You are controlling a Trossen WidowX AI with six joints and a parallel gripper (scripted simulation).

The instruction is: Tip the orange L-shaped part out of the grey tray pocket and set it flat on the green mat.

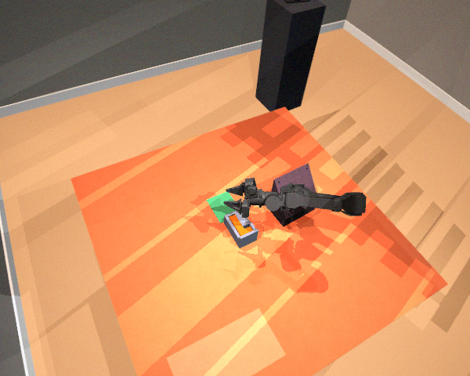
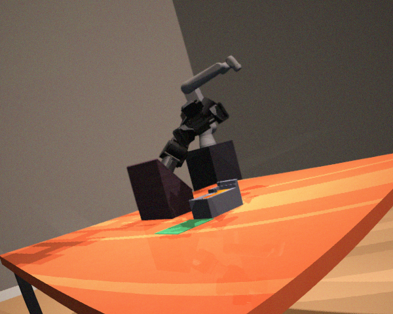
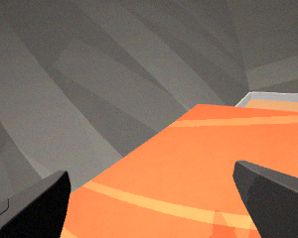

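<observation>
Now: gripper tip 24 cm above the orange L-shaped part, 7 cm past it and 4 cm to the right of it.
</observation>
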